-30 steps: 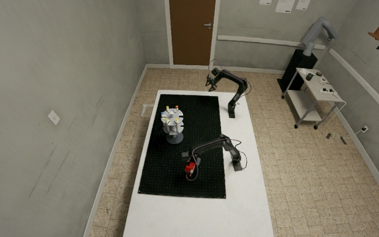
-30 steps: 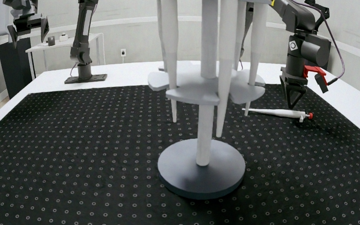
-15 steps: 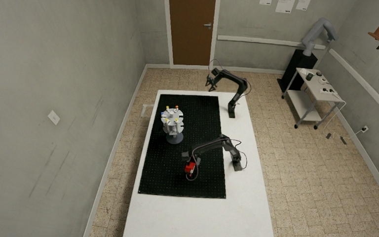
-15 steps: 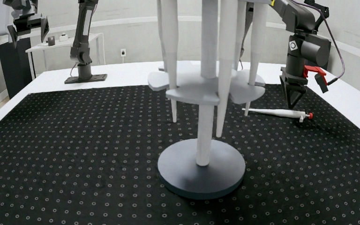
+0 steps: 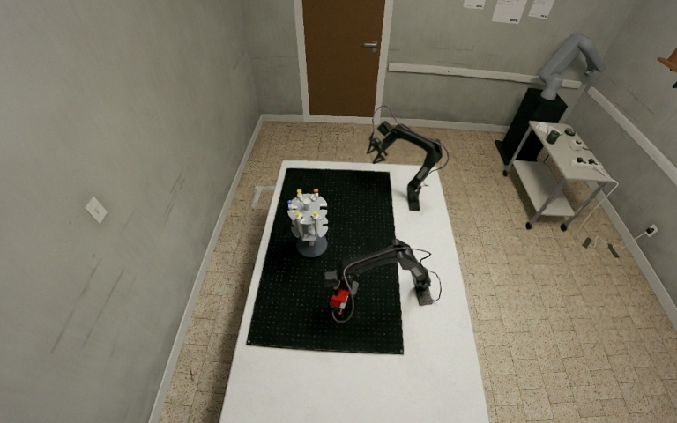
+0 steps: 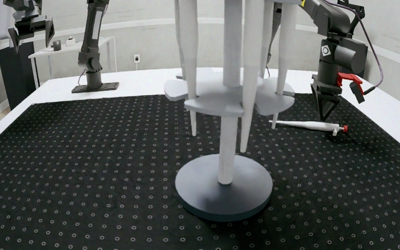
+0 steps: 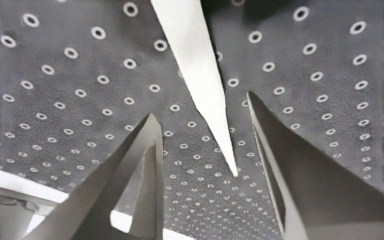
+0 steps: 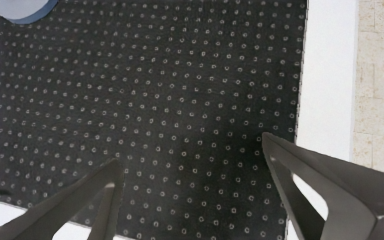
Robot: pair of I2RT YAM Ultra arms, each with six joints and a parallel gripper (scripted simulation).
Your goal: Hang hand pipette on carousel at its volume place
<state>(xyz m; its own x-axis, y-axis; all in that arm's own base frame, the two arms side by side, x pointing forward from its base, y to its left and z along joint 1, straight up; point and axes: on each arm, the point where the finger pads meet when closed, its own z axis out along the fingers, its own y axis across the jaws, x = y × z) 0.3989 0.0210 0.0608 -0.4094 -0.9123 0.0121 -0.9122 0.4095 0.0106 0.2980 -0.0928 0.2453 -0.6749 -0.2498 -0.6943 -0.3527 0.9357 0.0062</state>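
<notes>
Right now the white pipette is 4 cm below my left hand, 2 cm to the right of it and 1 cm ahead of it.
</notes>
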